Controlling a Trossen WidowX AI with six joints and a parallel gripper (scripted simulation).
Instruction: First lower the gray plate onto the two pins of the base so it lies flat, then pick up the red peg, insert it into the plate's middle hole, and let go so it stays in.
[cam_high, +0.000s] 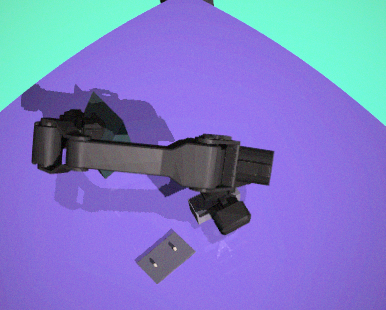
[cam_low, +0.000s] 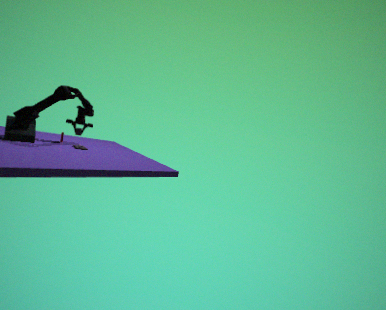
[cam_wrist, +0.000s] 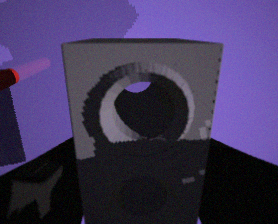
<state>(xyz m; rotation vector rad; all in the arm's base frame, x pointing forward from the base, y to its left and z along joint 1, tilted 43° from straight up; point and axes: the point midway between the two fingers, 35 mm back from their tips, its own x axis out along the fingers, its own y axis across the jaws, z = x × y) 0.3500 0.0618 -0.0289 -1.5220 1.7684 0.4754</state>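
The base lies 15 cm to the right of my gripper tip, 8 cm below it and 1 cm behind it. Round my gripper tip: red peg 10 cm behind, 5 cm below, 4 cm to the left; then gray plate 3 cm above.
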